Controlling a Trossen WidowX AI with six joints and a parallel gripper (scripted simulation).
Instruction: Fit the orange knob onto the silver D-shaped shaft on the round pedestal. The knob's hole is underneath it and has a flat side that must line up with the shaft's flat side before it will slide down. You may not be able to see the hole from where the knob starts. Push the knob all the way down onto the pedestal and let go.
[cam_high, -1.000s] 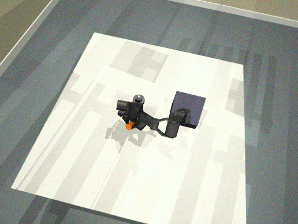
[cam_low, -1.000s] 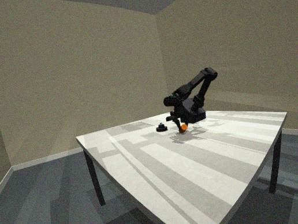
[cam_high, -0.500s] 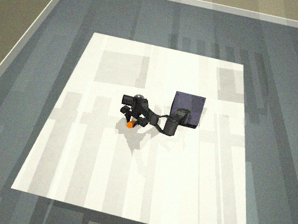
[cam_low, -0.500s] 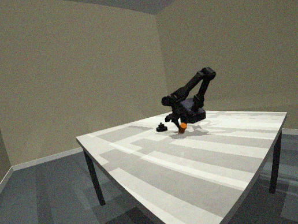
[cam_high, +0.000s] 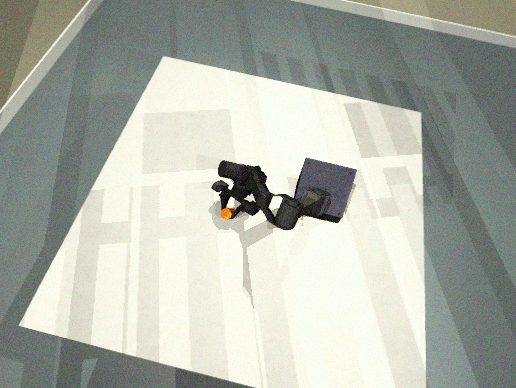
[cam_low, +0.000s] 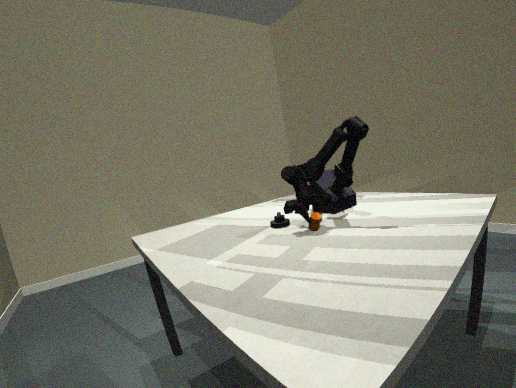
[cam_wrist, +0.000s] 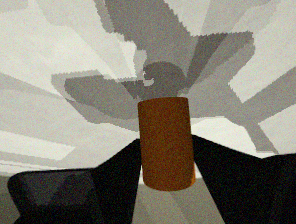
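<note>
My gripper tip is now 10 mm below the orange knob. The rest, counted from my gripper tip: round pedestal (200 mm to the right, 30 mm behind).
</note>
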